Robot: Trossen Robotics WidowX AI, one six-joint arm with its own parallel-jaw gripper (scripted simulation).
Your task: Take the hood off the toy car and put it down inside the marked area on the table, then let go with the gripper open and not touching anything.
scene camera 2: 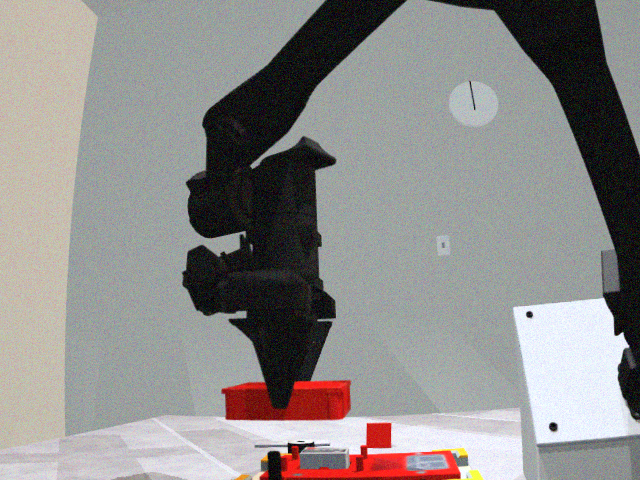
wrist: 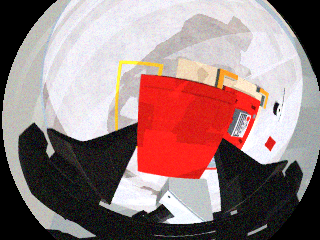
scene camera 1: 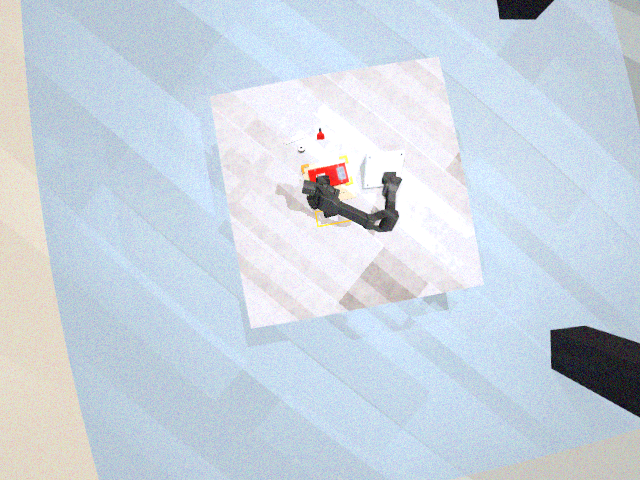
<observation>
My gripper [scene camera 2: 290,402] carries a hood [scene camera 2: 329,400]. Also in view: a red toy car [wrist: 244,102].
The hood shows as well in the wrist view [wrist: 180,123]. My gripper shows as well in the wrist view [wrist: 179,133].
</observation>
